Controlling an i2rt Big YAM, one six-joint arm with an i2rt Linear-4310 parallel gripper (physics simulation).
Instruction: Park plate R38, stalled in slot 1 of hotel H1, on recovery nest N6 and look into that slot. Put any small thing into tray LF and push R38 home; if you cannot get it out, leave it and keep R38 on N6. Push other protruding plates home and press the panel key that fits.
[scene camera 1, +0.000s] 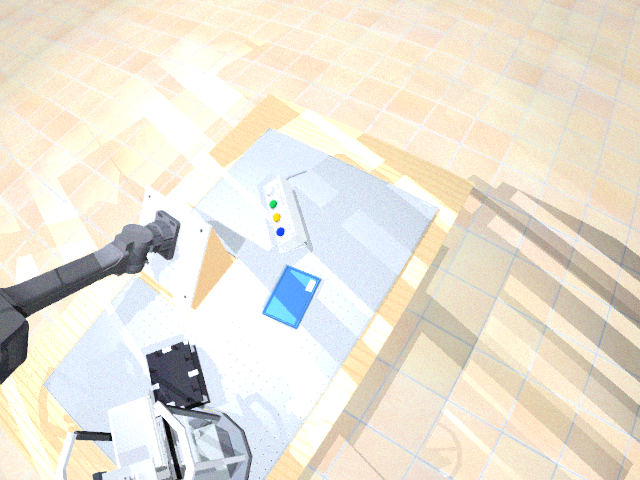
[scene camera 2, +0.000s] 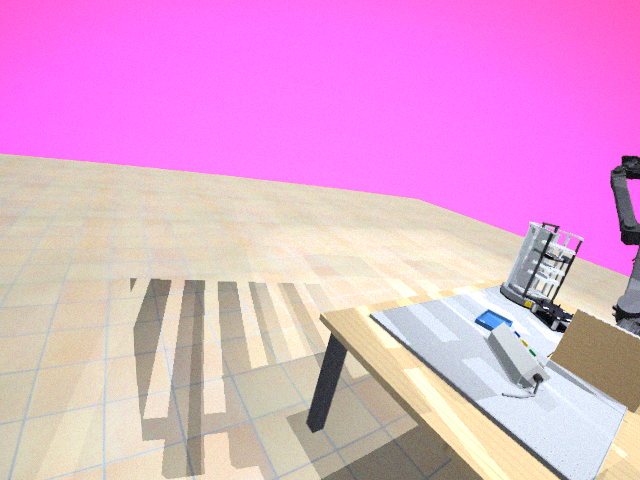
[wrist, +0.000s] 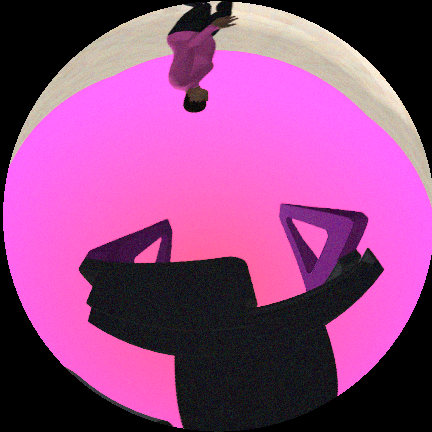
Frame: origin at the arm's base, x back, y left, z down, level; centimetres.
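Seen in the pictures: gripper, fingertip midpoint: (wrist: 225, 217); arm's base at its link origin: (scene camera 1: 166, 234) (scene camera 2: 619, 344).
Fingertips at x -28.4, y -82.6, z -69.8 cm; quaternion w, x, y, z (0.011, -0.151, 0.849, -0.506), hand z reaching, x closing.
Offsets run from my fingertips to a thing's top centre.
A white and grey slotted tower (scene camera 1: 131, 428) (scene camera 2: 521, 263) stands at the table's far end from the panel; its white shelves or plates are too small to tell apart, and slot 1, R38 and the labels cannot be read. A black fixture with white marks {dz +75.8, dx +3.3, dy +54.7 cm} (scene camera 1: 175, 374) (scene camera 2: 555, 313), nest-like, lies beside its foot. A blue tray {dz +81.7, dx -7.4, dy +90.5 cm} (scene camera 1: 290, 298) (scene camera 2: 493, 319) with a white label lies on the mat. A pale panel {dz +75.0, dx +9.2, dy +109.7 cm} (scene camera 1: 292, 222) (scene camera 2: 511, 352) carries white, green, yellow and blue keys. My gripper (wrist: 225, 217) is open and empty, with purple fingertips against the magenta background, away from these things.
An upright board (scene camera 1: 211, 268) (scene camera 2: 594, 351) stands between the dark arm (scene camera 1: 77, 273) (scene camera 2: 625, 206) and the panel side. A cable (scene camera 1: 296, 175) (scene camera 2: 521, 396) leaves the panel's end. A person in a pink top (wrist: 192, 60) appears upside down in the wrist view.
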